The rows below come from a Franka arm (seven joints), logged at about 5 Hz.
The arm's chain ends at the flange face. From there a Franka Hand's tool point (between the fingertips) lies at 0.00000 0.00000 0.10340 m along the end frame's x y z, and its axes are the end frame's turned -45 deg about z.
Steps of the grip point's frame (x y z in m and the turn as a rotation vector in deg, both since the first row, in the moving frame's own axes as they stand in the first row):
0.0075 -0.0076 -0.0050 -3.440 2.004 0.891
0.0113 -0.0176 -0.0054 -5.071 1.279 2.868
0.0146 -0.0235 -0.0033 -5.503 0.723 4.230
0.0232 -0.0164 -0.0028 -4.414 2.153 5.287
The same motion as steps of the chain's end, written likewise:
-0.0070 -0.0126 -0.0048 -1.015 3.849 0.891
-0.0124 -0.0255 -0.0050 -2.681 4.490 2.868
-0.0140 -0.0333 -0.0028 -3.380 4.402 4.230
-0.0034 -0.0313 -0.0024 -1.599 4.644 5.287

